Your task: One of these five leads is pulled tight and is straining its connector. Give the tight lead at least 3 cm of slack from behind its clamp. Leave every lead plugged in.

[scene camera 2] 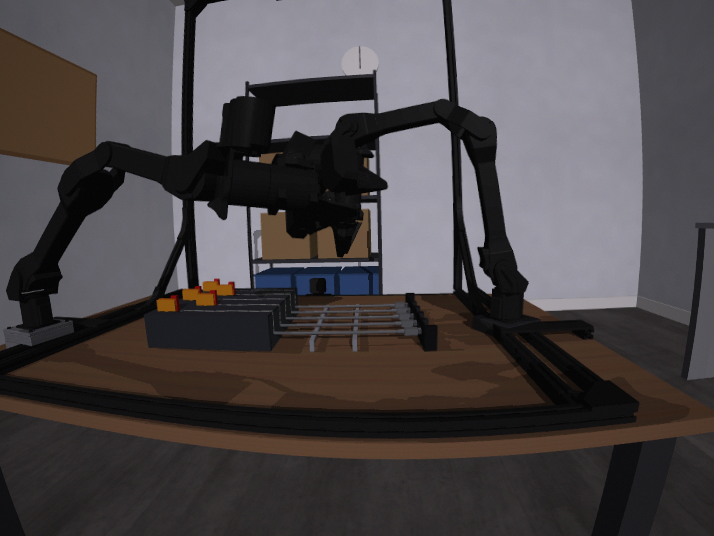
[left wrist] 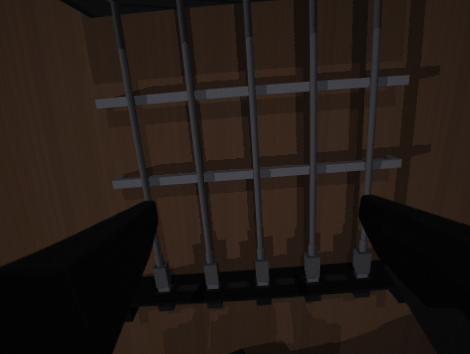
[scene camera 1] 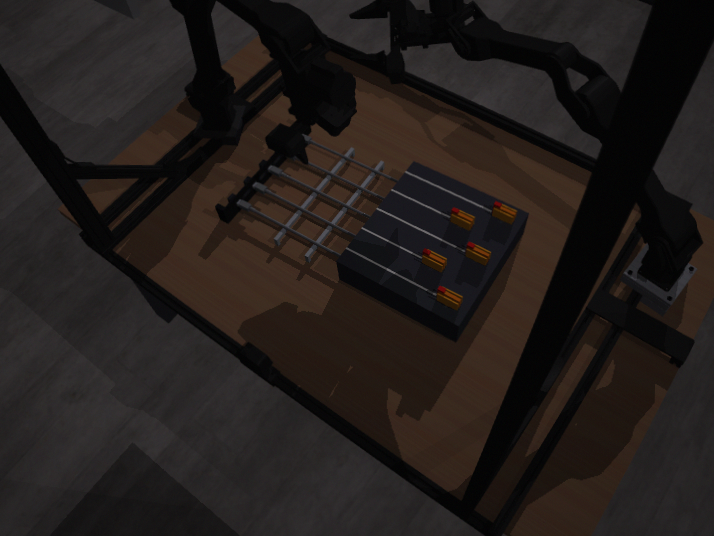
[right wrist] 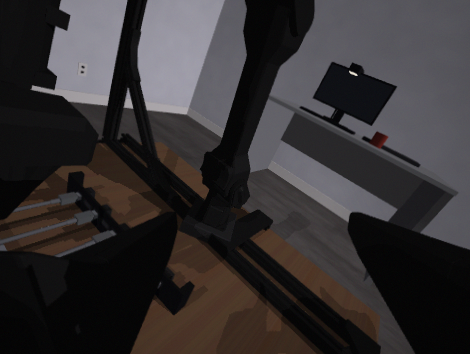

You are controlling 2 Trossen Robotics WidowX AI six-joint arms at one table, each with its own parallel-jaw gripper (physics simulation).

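Pixels of known places: left gripper, fingertip midpoint: (scene camera 2: pixel 342 255) (left wrist: pixel 258 208) (scene camera 1: pixel 320 148); right gripper, fingertip midpoint: (scene camera 2: pixel 371 200) (scene camera 1: pixel 350 37) (right wrist: pixel 262 221); left arm's base, link origin: (scene camera 2: pixel 506 317) (scene camera 1: pixel 219 119) (right wrist: pixel 212 216); right arm's base, link origin: (scene camera 2: pixel 38 324) (scene camera 1: pixel 660 270).
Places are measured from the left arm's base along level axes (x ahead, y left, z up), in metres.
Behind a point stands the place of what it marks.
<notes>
Five grey leads (scene camera 1: pixel 288 226) {x 0.215, y -0.270, z -0.007 m} (left wrist: pixel 253 135) {x 0.288, y -0.195, z 0.000 m} run from grey connectors (scene camera 1: pixel 245 204) {x 0.119, y -0.232, z 0.003 m} (left wrist: pixel 262 271) {x 0.163, y -0.137, z 0.003 m} in a black bar (scene camera 1: pixel 226 213) {x 0.085, y -0.257, z 0.003 m} (scene camera 2: pixel 429 339) {x 0.202, y 0.009, z -0.006 m} (right wrist: pixel 175 298) {x 0.206, y -0.002, z 0.001 m} to a dark block (scene camera 1: pixel 397 301) {x 0.449, y -0.424, z 0.010 m} (scene camera 2: pixel 207 331) {x 0.556, y -0.170, z 0.009 m}. On it they continue as pale lines to orange-and-red clamps (scene camera 1: pixel 449 298) {x 0.539, y -0.435, z 0.058 m} (scene camera 2: pixel 167 304) {x 0.629, y -0.231, z 0.054 m}. All five connectors look seated. I cannot tell which lead is tight. My left gripper (scene camera 1: pixel 291 151) (scene camera 2: pixel 344 245) {x 0.280, y -0.182, z 0.129 m} (left wrist: pixel 258 208) {x 0.280, y -0.182, z 0.129 m} is open, above the connector end of the leads, with nothing between its fingers. My right gripper (scene camera 1: pixel 374 43) (right wrist: pixel 262 221) {x 0.313, y 0.019, z 0.226 m} is open and empty, high beyond the table's far edge in scene camera 1.
Two pale rails (scene camera 1: pixel 280 236) {x 0.204, y -0.295, z -0.007 m} (left wrist: pixel 230 175) {x 0.265, y -0.158, z -0.006 m} cross under the leads between bar and block. A black frame (scene camera 2: pixel 317 421) {x 0.453, y 0.167, z -0.008 m} borders the wooden table (scene camera 2: pixel 357 386) {x 0.366, y 0.073, z -0.027 m}. A frame post (scene camera 1: pixel 605 201) {x 0.591, y -0.769, z 0.772 m} crosses scene camera 1. The two arms overlap in scene camera 2.
</notes>
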